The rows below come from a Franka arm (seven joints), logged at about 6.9 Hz.
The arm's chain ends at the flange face. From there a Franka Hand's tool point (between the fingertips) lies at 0.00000 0.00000 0.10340 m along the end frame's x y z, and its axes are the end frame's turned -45 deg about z.
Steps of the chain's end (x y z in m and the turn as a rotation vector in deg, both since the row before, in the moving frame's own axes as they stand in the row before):
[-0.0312, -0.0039, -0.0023, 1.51, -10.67, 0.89]
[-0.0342, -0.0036, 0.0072, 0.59, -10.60, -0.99]
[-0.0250, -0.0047, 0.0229, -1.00, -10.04, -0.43]
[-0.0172, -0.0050, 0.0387, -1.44, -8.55, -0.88]
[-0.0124, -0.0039, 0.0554, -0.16, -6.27, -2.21]
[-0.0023, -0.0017, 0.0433, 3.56, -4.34, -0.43]
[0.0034, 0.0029, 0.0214, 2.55, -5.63, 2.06]
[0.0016, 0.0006, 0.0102, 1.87, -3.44, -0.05]
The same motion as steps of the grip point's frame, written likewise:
[-0.0308, -0.0404, -0.0041, 8.61, -6.48, 0.89]
[-0.0345, -0.0408, 0.0054, 7.91, -7.08, -0.99]
[-0.0284, -0.0324, 0.0213, 6.39, -7.81, -0.43]
[-0.0214, -0.0246, 0.0375, 5.03, -7.06, -0.88]
[-0.0143, -0.0191, 0.0548, 4.32, -4.55, -2.21]
[-0.0015, -0.0129, 0.0428, 5.59, -0.55, -0.43]
[-0.0034, -0.0060, 0.0208, 5.78, -2.18, 2.06]
[-0.0013, -0.0052, 0.0100, 3.75, -1.11, -0.05]

